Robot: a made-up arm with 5 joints. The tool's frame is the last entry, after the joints.
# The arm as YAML. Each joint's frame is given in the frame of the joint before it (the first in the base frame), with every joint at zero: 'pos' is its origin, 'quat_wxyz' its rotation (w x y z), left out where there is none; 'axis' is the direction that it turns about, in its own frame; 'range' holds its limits. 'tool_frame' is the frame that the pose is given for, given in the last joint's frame.
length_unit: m
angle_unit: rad
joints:
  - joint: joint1
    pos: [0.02, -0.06, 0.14]
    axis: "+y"
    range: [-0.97, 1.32]
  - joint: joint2
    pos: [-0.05, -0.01, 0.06]
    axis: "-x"
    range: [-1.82, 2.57]
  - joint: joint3
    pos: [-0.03, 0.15, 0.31]
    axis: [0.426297, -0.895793, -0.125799]
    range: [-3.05, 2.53]
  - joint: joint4
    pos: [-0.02, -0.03, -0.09]
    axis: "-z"
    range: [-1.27, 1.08]
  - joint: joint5
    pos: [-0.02, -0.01, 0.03]
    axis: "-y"
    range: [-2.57, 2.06]
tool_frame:
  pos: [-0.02, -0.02, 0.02]
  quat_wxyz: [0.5, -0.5, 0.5, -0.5]
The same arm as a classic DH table. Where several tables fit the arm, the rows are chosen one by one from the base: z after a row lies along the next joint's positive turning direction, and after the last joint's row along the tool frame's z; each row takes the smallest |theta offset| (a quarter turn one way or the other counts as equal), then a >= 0, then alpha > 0; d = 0 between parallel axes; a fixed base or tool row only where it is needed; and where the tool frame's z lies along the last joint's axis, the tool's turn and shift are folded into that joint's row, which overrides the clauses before.
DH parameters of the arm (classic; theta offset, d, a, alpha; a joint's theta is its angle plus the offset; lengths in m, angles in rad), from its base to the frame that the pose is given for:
base (fixed): 0 0.14 0.02 -1.5708
joint1: -1.5708 -0.07 0.06 1.5708
joint2: -0.1395 -0.0103 0.2861 2.0112
joint3: 1.511 -0.1932 0.031 -1.4447
joint4: 0.4442 0.0577 0.02 1.5708
joint5: -1.5708 0.03 0.02 1.5708
tool (fixed): 1.5708 -0.02 0 0
Joint limits (rad, base to tool): -0.97..1.32 -1.82..2.57 -3.05..2.53 -1.27..1.08 -2.57..2.06

